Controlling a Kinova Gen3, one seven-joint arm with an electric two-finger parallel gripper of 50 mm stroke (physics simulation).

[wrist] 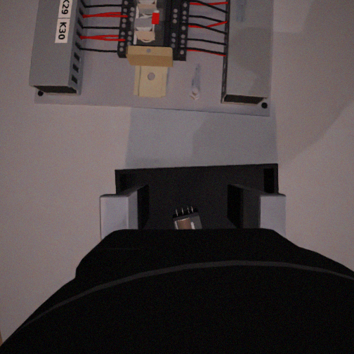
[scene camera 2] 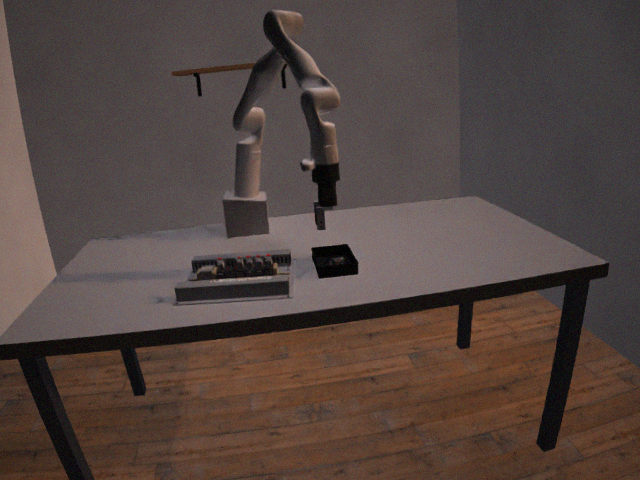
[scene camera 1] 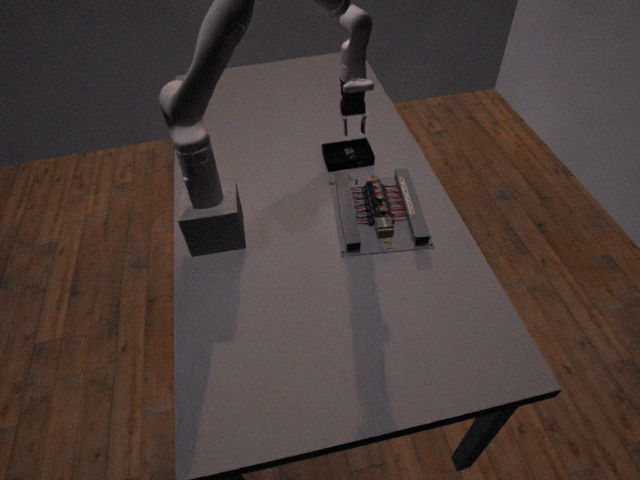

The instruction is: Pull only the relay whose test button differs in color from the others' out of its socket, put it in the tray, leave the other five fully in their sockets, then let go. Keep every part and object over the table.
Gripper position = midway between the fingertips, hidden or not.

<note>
In view: the gripper [scene camera 2: 320, 226] and an end clamp [wrist: 162, 56].
The gripper is seen too in the wrist view [wrist: 187, 201] and in scene camera 1 [scene camera 1: 354, 132].
</note>
